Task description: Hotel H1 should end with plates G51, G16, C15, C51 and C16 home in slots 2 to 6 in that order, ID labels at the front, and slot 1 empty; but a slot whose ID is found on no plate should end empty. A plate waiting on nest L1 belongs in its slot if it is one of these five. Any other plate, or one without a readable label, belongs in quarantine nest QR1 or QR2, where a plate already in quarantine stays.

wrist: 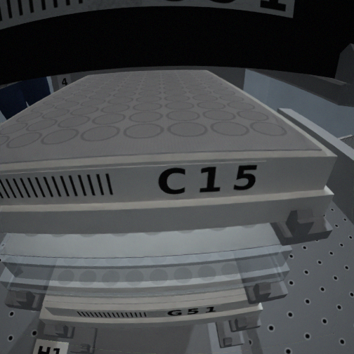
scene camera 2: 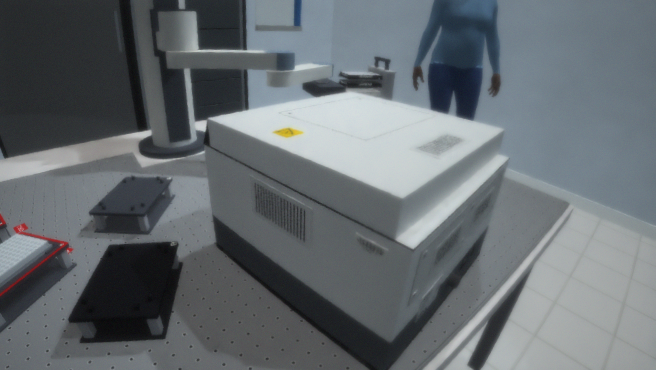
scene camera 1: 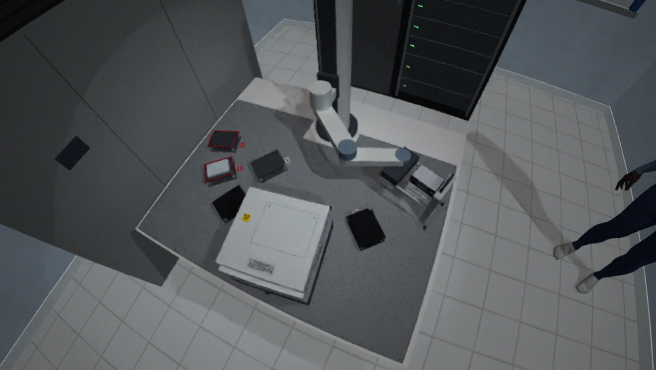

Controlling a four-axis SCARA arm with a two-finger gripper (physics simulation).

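Pixels of known places: arm's base, origin of the base link: [scene camera 2: 176, 145].
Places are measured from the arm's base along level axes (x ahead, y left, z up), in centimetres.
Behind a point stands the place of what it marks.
Note:
Hotel H1 [scene camera 1: 444, 189] @(x 36.9, y 63.5, z 27.1 cm) [scene camera 2: 388, 85] @(x 41.5, y 60.7, z 22.3 cm) holds a stack of plates. In the wrist view, white plate C15 [wrist: 200, 215] fills the middle, near a small slot tag 4. A clear plate [wrist: 145, 272] with no label visible sits below it, and white plate G51 [wrist: 150, 315] lies lowest. A black plate [wrist: 170, 42] above shows a cut-off label ending in 51. The hotel's top plate [scene camera 1: 428, 176] @(x 32.0, y 56.0, z 25.2 cm) has a white top; its label is unreadable here. My open gripper [wrist: 143, 125] reaches into the hotel around C15's level, gripping nothing. The right finger shows beside C15; the left is hidden.
Two red-edged nests stand at the left: one [scene camera 1: 224, 139] @(x 37.0, y -54.9, z 6.3 cm) shows a dark top, the other holds a white plate [scene camera 1: 219, 168] @(x 55.6, y -44.1, z 7.7 cm) [scene camera 2: 22, 255] @(x 56.7, y -42.3, z 7.7 cm). Other dark nests [scene camera 1: 269, 165] @(x 43.0, y -20.0, z 6.3 cm) [scene camera 1: 366, 227] @(x 55.8, y 38.0, z 6.2 cm) [scene camera 2: 127, 282] @(x 70.8, y -28.3, z 6.3 cm) stand around a large white instrument [scene camera 1: 275, 240] @(x 82.0, y 10.3, z 26.6 cm) [scene camera 2: 325, 170] @(x 90.1, y -7.8, z 26.2 cm). A person stands beyond the table.

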